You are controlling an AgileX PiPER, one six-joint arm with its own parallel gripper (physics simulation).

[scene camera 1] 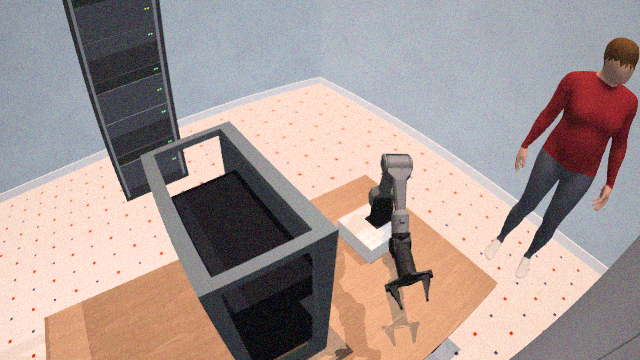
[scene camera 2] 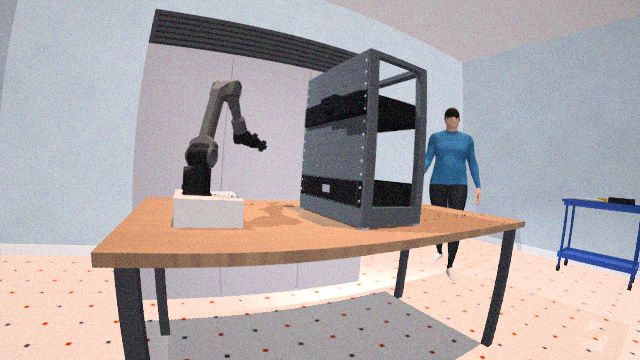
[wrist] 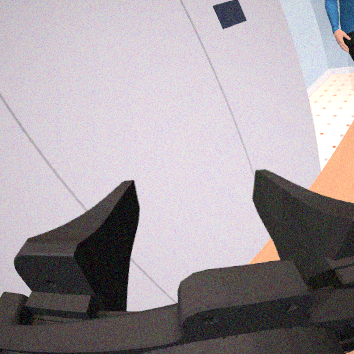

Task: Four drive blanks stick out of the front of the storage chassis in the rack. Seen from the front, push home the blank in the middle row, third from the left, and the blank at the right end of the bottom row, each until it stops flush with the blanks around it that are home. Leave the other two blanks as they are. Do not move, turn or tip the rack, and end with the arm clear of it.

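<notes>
The dark grey rack (scene camera 1: 275, 177) (scene camera 2: 369, 145) stands upright on the table. Its front faces the arm and shows at a steep slant in scene camera 2. Grey panels and dark units fill this front, but I cannot make out single drive blanks or tell which of them stick out. In scene camera 1 the front is hidden. The rack does not show in the wrist view. My gripper (scene camera 1: 414, 304) (scene camera 2: 263, 146) (wrist: 195, 189) is open and empty. It hangs above the table, off to the front side of the rack and apart from it, with its two fingers spread wide.
The arm's white base block (scene camera 1: 370, 250) (scene camera 2: 208, 212) stands on the wooden table (scene camera 1: 465, 280) (scene camera 2: 160, 240). A tall server rack (scene camera 1: 132, 92) stands beyond the table. A person in red (scene camera 1: 595, 120) and a person in blue (scene camera 2: 452, 155) stand off the table. A blue cart (scene camera 2: 597, 260) is at the right.
</notes>
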